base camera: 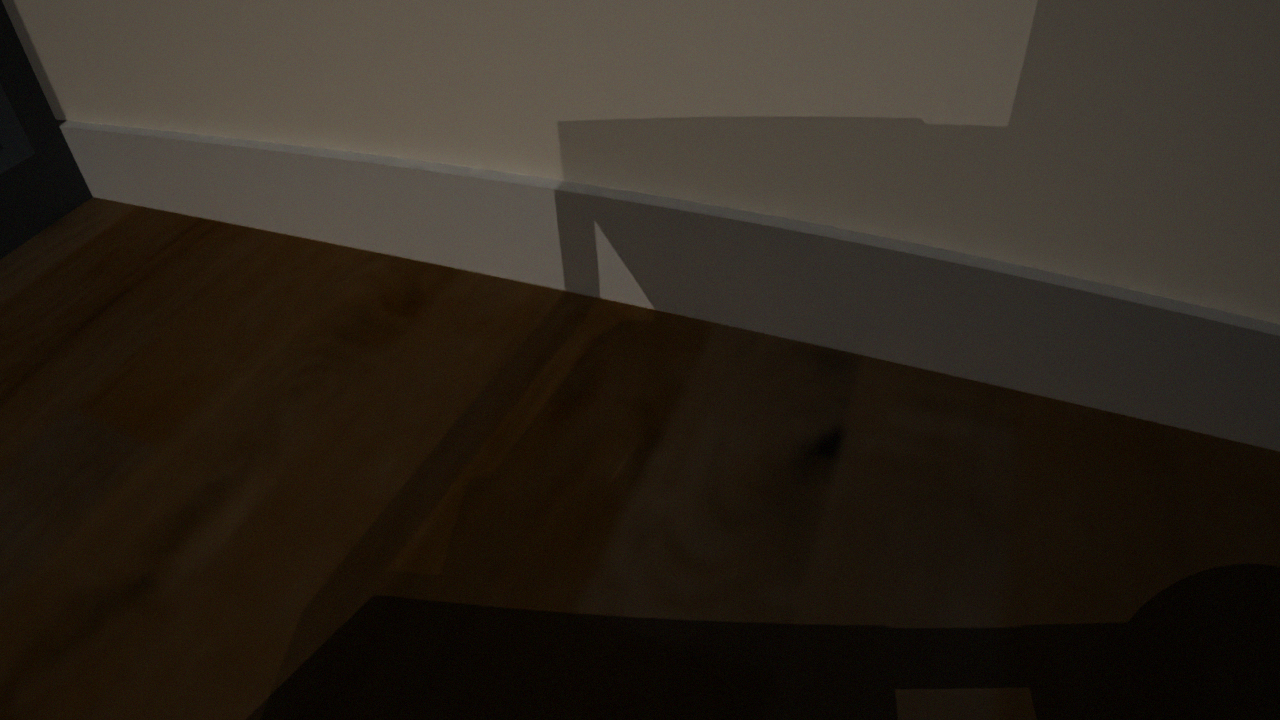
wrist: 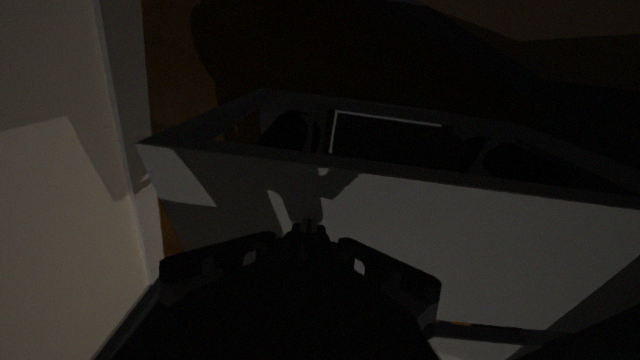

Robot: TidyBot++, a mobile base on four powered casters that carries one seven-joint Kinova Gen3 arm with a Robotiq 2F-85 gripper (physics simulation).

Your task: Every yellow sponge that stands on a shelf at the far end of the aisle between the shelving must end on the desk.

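Frame: origin at the arm's base, x ahead, y up, z right, level; millimetres.
Seen in the pictures: gripper, between the fingertips: (wrist: 309, 229).
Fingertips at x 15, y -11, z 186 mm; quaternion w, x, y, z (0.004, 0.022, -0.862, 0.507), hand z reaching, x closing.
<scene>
A point is followed by its place in that frame.
My gripper (wrist: 309, 229) @(x 15, y -11, z 186 mm) is shut and empty at the lower middle of the wrist view, its fingertips together in front of a light panel. No yellow sponge shows in either view, and neither the desk nor the shelf at the aisle's far end can be made out. Both views are very dark.
A light panel (wrist: 480, 240) with a dark rim and dark round shapes behind it crosses the wrist view. A wall (base camera: 358, 80) @(x 630, y -244, z -258 mm) (wrist: 45, 200) @(x 548, y -138, z 22 mm) with a white skirting board (base camera: 313, 197) @(x 637, y -349, z -330 mm) stands close by. A dark upright thing (base camera: 35, 179) @(x 691, y -344, z -698 mm) is at the base view's left edge.
</scene>
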